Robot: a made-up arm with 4 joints. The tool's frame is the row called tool.
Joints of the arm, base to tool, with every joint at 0 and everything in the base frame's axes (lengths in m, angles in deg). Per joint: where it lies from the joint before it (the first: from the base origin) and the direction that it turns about. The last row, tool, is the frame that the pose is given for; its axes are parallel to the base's.
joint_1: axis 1 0 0 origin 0 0 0.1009
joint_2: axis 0 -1 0 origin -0.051 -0.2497 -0.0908
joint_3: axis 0 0 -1 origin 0.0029 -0.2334 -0.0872
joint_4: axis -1 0 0 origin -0.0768 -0.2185 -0.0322
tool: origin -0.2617 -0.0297 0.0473
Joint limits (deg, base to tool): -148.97..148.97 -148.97..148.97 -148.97..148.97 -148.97..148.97
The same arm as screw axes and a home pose.
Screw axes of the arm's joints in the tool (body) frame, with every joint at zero. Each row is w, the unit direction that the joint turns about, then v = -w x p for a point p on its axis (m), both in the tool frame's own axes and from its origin. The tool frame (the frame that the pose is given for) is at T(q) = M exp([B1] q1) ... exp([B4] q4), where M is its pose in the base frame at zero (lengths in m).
B1 = (1, 0, 0, 0.0000, 0.1629, -0.7313)
B2 = (0, -1, 0, 0.0721, 0.0000, -0.3356)
B3 = (0, 0, -1, -0.2482, 0.3385, 0.0000)
B4 = (-1, 0, 0, 0.0000, 0.0473, 0.0297)
M: xyz -0.3866 -0.7313 -0.0620 (m) rpy 0.00 0.00 0.00 (deg, as in URDF)
Joint limits (deg, base to tool): -148.97..148.97 -148.97..148.97 -148.97..148.97 -148.97..148.97

